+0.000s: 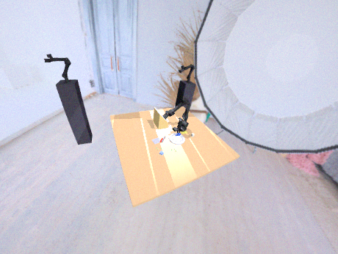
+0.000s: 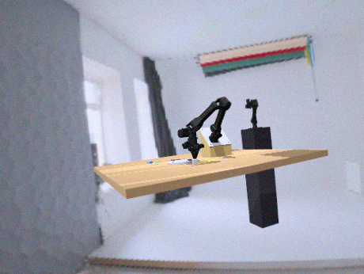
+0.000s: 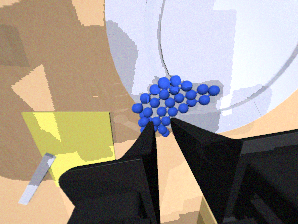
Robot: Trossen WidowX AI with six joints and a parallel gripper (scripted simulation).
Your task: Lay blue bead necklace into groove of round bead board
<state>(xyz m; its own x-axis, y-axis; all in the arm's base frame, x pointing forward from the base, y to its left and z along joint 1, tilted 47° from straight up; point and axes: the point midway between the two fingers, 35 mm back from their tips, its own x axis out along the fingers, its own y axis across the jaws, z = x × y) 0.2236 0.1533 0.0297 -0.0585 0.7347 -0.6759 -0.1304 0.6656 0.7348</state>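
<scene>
Right now the round bead board is 80 mm ahead of my gripper tip, 60 mm to the right of it and 10 mm below it. Also, from my gripper tip: yellow flat piece (50 mm behind, 100 mm to the left, 20 mm below); grey-white stick (90 mm behind, 170 mm to the left, 20 mm below); white cylinder (80 mm ahead, 180 mm to the left).
</scene>
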